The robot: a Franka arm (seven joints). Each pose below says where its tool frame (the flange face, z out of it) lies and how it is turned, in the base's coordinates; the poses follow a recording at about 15 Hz.
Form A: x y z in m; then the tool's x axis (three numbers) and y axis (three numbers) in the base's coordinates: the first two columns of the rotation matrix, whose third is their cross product.
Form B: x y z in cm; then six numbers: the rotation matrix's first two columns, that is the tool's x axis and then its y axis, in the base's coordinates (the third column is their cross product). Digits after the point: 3 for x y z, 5 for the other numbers.
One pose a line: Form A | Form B
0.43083 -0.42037 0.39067 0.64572 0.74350 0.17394 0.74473 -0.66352 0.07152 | 43.083 -42.037 39.067 0.64572 0.74350 0.17394 0.74473 -0.66352 0.07152
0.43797 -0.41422 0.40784 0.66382 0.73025 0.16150 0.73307 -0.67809 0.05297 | 43.797 -41.422 40.784 0.66382 0.73025 0.16150 0.73307 -0.67809 0.05297
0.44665 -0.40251 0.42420 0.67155 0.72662 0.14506 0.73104 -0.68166 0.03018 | 44.665 -40.251 42.420 0.67155 0.72662 0.14506 0.73104 -0.68166 0.03018
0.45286 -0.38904 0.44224 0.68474 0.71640 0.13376 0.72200 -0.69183 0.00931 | 45.286 -38.904 44.224 0.68474 0.71640 0.13376 0.72200 -0.69183 0.00931
